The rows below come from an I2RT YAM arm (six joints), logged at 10 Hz.
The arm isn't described. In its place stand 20 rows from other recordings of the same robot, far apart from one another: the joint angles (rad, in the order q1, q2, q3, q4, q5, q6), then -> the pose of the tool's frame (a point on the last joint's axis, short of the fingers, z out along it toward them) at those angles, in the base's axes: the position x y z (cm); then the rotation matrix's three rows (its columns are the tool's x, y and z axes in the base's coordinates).
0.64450, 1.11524, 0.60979, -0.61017, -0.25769, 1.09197 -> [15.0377 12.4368 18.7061], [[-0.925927 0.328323 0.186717], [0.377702 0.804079 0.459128], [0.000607 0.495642 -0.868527]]
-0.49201, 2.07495, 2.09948, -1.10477, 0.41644, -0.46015 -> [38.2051 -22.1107 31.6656], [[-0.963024 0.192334 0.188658], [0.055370 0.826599 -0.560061], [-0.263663 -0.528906 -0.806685]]
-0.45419, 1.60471, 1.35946, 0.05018, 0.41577, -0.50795 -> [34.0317 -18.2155 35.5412], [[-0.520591 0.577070 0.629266], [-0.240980 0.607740 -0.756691], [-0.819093 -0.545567 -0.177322]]
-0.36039, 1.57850, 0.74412, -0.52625, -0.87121, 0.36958 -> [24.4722 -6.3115 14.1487], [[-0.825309 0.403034 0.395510], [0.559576 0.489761 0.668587], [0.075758 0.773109 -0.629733]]
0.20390, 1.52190, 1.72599, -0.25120, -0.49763, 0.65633 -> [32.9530 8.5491 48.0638], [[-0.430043 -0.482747 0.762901], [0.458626 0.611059 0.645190], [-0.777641 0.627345 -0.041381]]
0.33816, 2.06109, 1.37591, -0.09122, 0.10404, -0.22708 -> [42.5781 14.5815 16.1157], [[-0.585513 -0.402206 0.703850], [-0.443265 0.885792 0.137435], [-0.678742 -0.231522 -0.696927]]
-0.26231, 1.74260, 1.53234, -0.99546, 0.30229, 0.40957 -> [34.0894 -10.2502 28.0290], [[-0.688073 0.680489 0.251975], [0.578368 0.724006 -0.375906], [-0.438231 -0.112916 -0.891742]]
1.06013, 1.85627, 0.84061, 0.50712, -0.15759, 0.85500 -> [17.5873 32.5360 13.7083], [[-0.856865 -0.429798 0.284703], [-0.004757 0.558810 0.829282], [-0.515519 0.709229 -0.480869]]
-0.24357, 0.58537, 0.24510, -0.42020, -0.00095, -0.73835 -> [12.6498 -3.1400 15.8614], [[-0.656591 -0.272358 0.703356], [-0.530374 0.829756 -0.173808], [-0.536276 -0.487162 -0.689262]]
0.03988, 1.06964, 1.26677, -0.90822, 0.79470, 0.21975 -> [19.7483 -1.7546 38.7287], [[-0.524775 0.642178 0.558765], [0.131881 0.709821 -0.691926], [-0.840963 -0.289415 -0.457188]]
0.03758, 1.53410, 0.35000, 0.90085, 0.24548, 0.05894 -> [26.2628 0.1217 14.2710], [[-0.267207 0.212838 0.939841], [0.047134 0.977023 -0.207858], [-0.962486 -0.011243 -0.271099]]
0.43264, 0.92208, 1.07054, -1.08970, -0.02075, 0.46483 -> [14.3547 6.7107 33.0870], [[-0.848833 -0.055669 0.525722], [0.101651 0.958697 0.265643], [-0.518797 0.278927 -0.808115]]
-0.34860, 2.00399, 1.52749, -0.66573, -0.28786, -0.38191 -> [39.9116 -13.4302 19.5702], [[-0.874007 -0.117563 0.471477], [-0.062577 0.989443 0.130715], [-0.481866 0.084742 -0.872137]]
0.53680, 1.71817, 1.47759, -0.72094, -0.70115, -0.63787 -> [30.5287 20.8398 29.1545], [[-0.144544 -0.988434 0.045877], [-0.615500 0.126117 0.777981], [-0.774769 0.084215 -0.626610]]
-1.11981, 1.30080, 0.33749, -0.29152, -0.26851, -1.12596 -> [8.3623 -15.1008 9.8059], [[-0.929152 -0.016012 0.369352], [-0.078198 0.984969 -0.154016], [-0.361334 -0.171987 -0.916438]]
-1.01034, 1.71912, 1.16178, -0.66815, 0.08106, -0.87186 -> [17.6024 -28.5901 19.2915], [[-0.979262 0.169643 0.110755], [0.124977 0.936093 -0.328802], [-0.159456 -0.308141 -0.937882]]
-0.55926, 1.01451, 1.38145, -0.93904, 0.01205, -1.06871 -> [15.2271 -9.5815 42.2262], [[-0.693427 -0.142828 0.706229], [-0.600028 0.657111 -0.456258], [-0.398905 -0.740138 -0.541360]]
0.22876, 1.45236, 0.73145, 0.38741, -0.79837, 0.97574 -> [29.2102 9.4192 22.6651], [[-0.855608 -0.194165 0.479828], [0.394165 0.356453 0.847098], [-0.335513 0.913915 -0.228451]]
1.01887, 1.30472, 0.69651, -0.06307, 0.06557, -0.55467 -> [14.4440 23.0125 20.9337], [[0.156098 -0.871187 0.465475], [-0.748788 0.202960 0.630971], [-0.644166 -0.447035 -0.620652]]
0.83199, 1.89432, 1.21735, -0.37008, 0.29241, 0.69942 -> [26.7887 27.8851 16.3498], [[-0.839449 -0.091992 0.535596], [-0.006140 0.987111 0.159920], [-0.543404 0.130956 -0.829194]]
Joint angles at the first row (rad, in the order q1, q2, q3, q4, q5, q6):
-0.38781, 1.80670, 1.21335, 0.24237, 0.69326, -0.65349
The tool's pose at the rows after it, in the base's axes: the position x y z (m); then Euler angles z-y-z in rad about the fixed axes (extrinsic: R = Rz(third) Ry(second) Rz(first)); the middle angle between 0 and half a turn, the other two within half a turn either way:
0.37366 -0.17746 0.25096 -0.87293 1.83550 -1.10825
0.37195 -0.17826 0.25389 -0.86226 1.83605 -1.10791
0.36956 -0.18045 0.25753 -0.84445 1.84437 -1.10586
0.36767 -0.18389 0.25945 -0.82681 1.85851 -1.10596
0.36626 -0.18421 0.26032 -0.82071 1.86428 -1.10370
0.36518 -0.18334 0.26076 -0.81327 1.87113 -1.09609
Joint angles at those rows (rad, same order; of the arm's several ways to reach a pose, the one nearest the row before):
-0.38861, 1.80071, 1.21604, 0.23873, 0.68951, -0.64753
-0.39224, 1.79237, 1.21790, 0.22894, 0.68565, -0.63816
-0.40015, 1.78277, 1.22468, 0.20489, 0.67443, -0.61818
-0.41054, 1.77918, 1.23451, 0.17679, 0.66159, -0.59430
-0.41303, 1.77384, 1.23406, 0.16614, 0.65583, -0.58603
-0.41272, 1.76796, 1.23150, 0.15649, 0.64744, -0.57689

